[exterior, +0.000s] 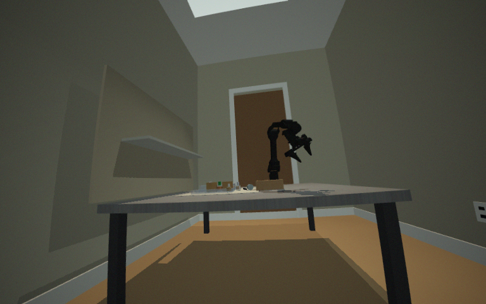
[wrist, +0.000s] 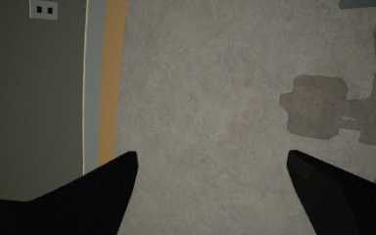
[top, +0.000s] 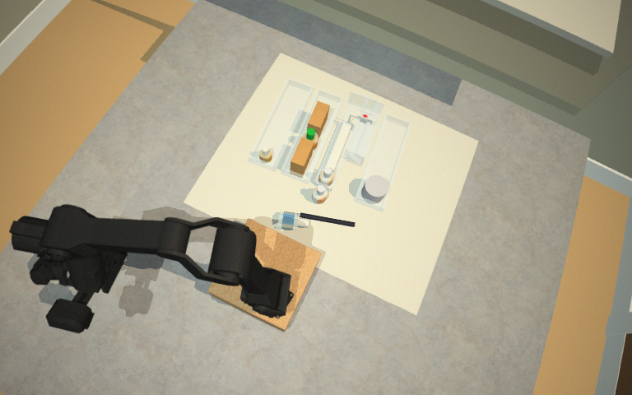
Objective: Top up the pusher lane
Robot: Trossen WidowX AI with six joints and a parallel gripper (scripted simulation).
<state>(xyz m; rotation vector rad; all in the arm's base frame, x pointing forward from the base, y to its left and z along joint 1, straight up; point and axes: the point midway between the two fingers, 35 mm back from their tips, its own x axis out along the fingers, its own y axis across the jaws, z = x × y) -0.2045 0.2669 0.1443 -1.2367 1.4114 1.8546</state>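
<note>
Right now my gripper tip is 46 cm short of the dark rod, 26 cm to the left of it and 17 cm above it. From my gripper tip the other things lie so: wide grey cylinder (59 cm ahead, 32 cm to the right, 15 cm below); then small jar (52 cm ahead, 14 cm below, 3 cm to the right).
</note>
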